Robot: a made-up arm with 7 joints. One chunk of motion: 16 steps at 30 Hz.
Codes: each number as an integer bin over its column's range. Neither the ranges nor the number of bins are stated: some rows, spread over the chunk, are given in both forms.
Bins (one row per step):
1: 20 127 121 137 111 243 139
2: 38 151 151 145 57 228 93
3: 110 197 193 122 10 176 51
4: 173 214 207 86 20 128 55
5: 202 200 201 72 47 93 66
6: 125 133 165 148 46 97 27
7: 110 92 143 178 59 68 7
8: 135 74 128 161 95 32 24
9: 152 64 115 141 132 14 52
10: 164 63 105 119 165 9 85
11: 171 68 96 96 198 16 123
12: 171 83 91 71 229 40 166
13: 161 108 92 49 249 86 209
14: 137 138 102 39 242 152 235
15: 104 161 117 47 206 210 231
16: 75 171 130 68 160 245 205
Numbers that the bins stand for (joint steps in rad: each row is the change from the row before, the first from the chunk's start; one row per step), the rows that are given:
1: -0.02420 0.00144 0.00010 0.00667 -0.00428 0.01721 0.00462
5: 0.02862 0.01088 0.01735 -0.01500 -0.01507 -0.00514 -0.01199
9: 0.01411 -0.00672 -0.00120 0.00800 -0.00074 -0.01691 -0.01517
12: 0.01962 -0.00426 -0.00637 -0.01533 0.01562 -0.01304 0.01076
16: -0.00824 0.00713 0.00204 -0.01633 0.00398 0.01751 0.01963
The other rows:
2: -0.01897 0.00454 0.00657 0.00933 -0.01339 0.01498 -0.00585
3: 0.00192 0.01049 0.01563 0.00167 -0.02131 0.00723 -0.01540
4: 0.02020 0.01269 0.01865 -0.01033 -0.01963 0.00007 -0.01449
6: 0.00627 0.00221 0.00959 0.01033 -0.01524 -0.00455 -0.02086
7: 0.00192 -0.00309 0.00484 0.02033 -0.01305 -0.00887 -0.02541
8: 0.00918 -0.00542 0.00161 0.01467 -0.00698 -0.01423 -0.02154
10: 0.01759 -0.00685 -0.00335 0.00067 0.00482 -0.01766 -0.00767
11: 0.01962 -0.00620 -0.00529 -0.00700 0.01039 -0.01662 0.00098
13: 0.01672 -0.00102 -0.00616 -0.02267 0.01899 -0.00618 0.02054
14: 0.00976 0.00286 -0.00400 -0.02600 0.01781 0.00365 0.02645
15: 0.00018 0.00584 -0.00076 -0.02333 0.01174 0.01229 0.02554

